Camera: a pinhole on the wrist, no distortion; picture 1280 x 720 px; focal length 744.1 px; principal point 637.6 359.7 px. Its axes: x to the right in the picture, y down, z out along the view. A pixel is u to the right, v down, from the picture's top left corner.
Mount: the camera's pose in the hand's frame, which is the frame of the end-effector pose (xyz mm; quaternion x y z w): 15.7 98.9 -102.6 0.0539 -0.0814 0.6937 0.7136
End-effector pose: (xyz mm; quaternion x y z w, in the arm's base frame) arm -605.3 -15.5 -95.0 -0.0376 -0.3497 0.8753 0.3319
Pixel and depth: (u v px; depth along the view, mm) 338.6 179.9 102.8
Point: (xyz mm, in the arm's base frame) -651.2 -9.3 -120.0
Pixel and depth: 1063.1 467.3 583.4
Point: -874.1 -548.6 87.3
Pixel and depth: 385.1 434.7 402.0
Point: -588.3 -139.0 166.5
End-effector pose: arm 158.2 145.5 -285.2 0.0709 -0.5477 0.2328 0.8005
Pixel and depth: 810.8 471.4 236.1
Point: -15.8 182.5 -272.3
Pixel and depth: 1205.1 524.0 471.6
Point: -394.0 282.0 -261.4
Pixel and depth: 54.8 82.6 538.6
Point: 105.2 -303.7 79.1
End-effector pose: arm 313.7 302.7 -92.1 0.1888 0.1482 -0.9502 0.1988
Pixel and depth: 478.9 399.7 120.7
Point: 329.5 253.1 -94.7
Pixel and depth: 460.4 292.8 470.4
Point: 137.6 259.5 213.9
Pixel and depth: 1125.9 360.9 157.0
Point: 356.5 124.4 -69.2
